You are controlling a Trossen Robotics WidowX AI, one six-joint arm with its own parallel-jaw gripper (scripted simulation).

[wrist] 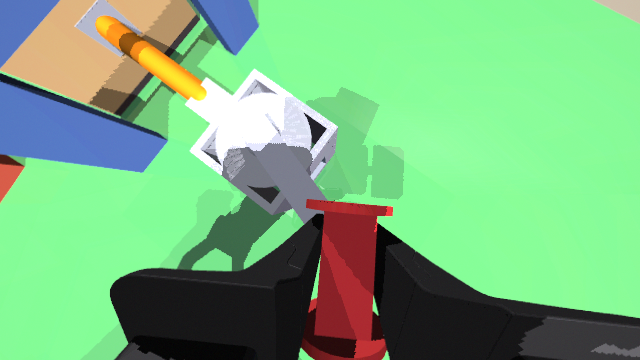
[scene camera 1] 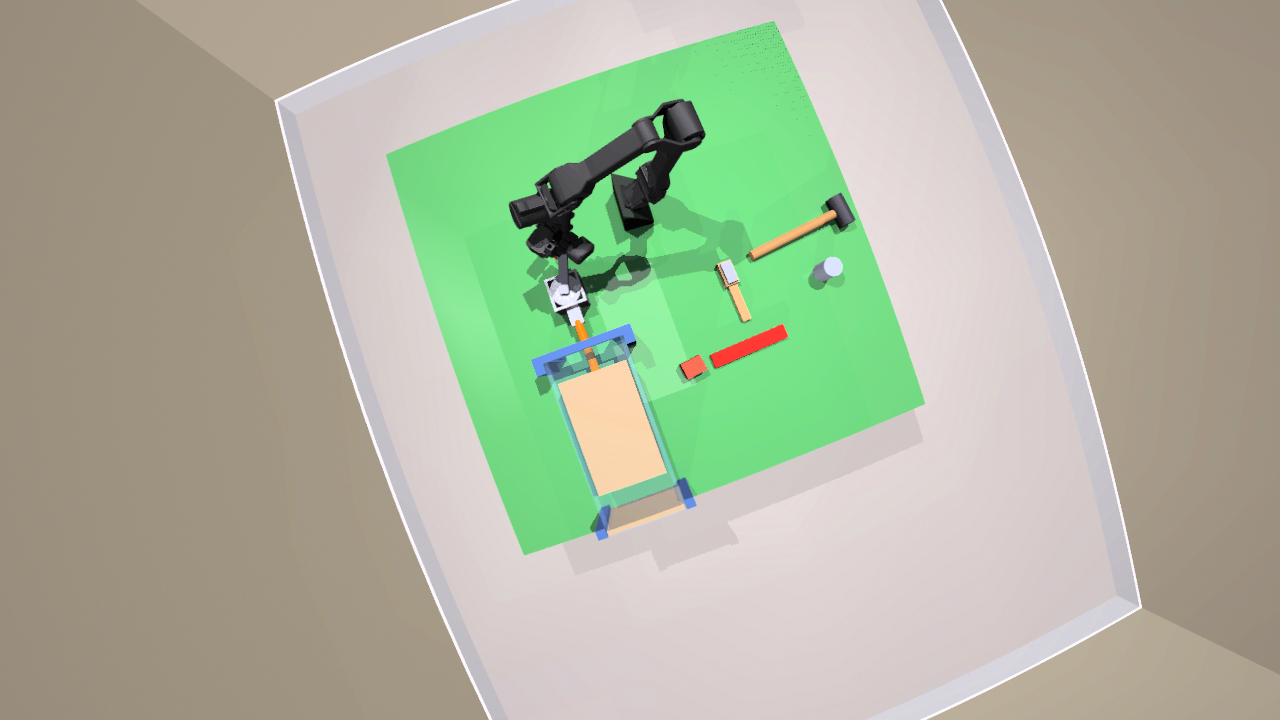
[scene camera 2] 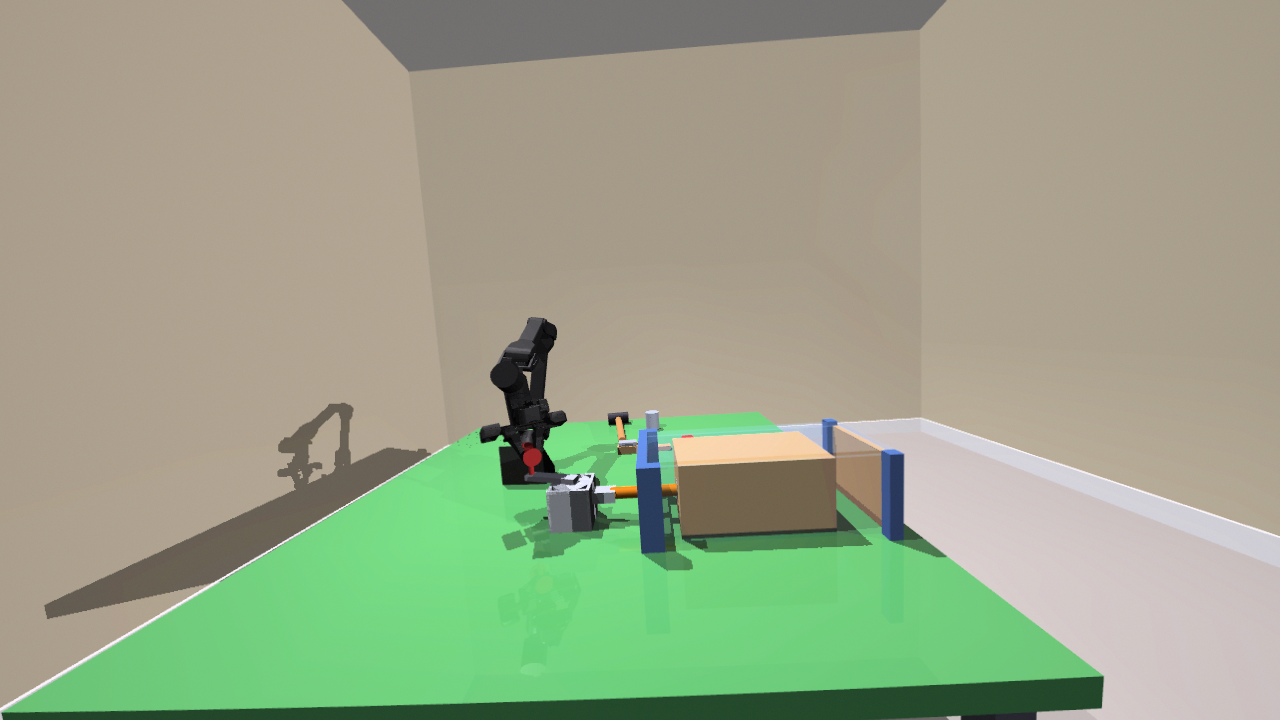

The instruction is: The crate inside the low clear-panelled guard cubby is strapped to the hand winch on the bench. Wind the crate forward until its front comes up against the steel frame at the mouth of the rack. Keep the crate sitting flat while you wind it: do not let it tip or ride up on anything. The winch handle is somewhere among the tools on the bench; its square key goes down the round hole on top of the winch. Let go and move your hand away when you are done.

In view: my gripper (scene camera 2: 532, 463), a red knob (wrist: 342, 314), a brush (scene camera 1: 726, 270), a long red bar (scene camera 1: 772, 335), a hammer (scene camera 1: 839, 209), a blue steel frame (scene camera 2: 641, 463), a grey winch (scene camera 2: 569, 507) and a clear-panelled cubby (scene camera 2: 731, 484).
My gripper shows as well in the wrist view (wrist: 342, 223) and in scene camera 1 (scene camera 1: 555, 253). The blue steel frame also shows in the wrist view (wrist: 50, 127) and in scene camera 1 (scene camera 1: 626, 328). The grey winch shows as well in the wrist view (wrist: 221, 147) and in scene camera 1 (scene camera 1: 552, 284). The wrist view does not show the brush: it is out of frame. The wrist view does not show the long red bar: it is out of frame.
